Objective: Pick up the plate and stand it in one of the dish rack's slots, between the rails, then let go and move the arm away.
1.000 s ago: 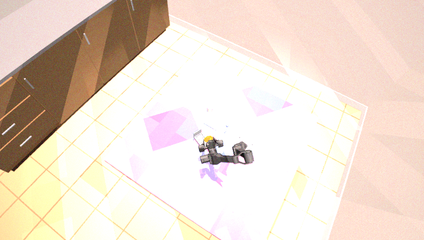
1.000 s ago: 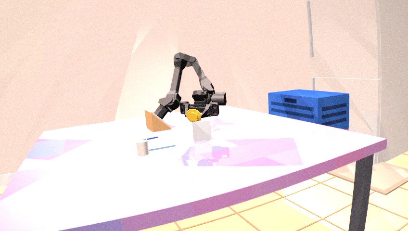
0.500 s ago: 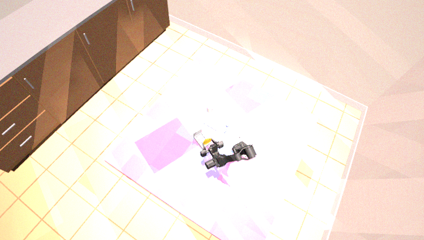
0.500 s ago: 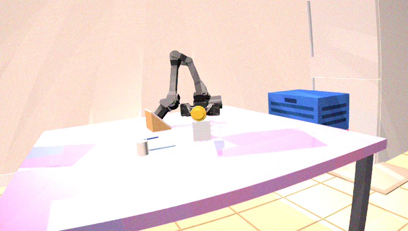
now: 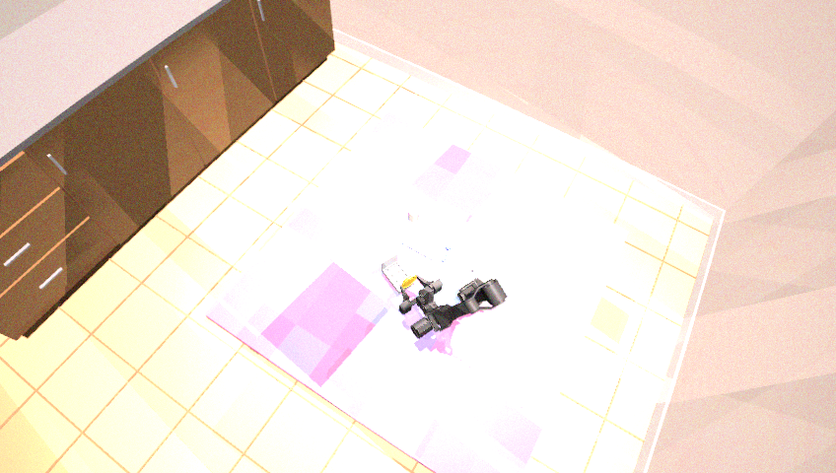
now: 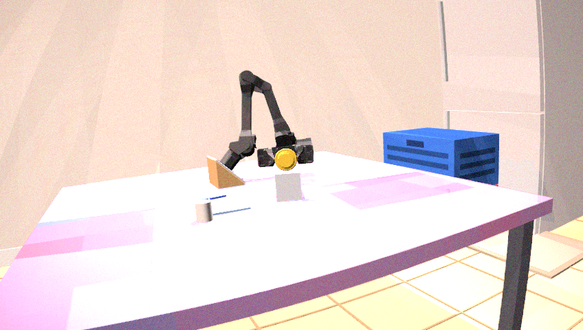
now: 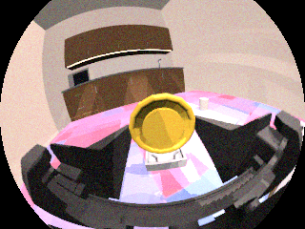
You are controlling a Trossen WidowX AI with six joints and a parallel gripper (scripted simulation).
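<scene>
My gripper tip is 60 mm short of the dish rack, 20 mm to the left of it and 80 mm above it. Also, from my gripper tip: plate: 10 mm behind; white cylinder: 190 mm ahead, 290 mm to the right, 80 mm below.
</scene>
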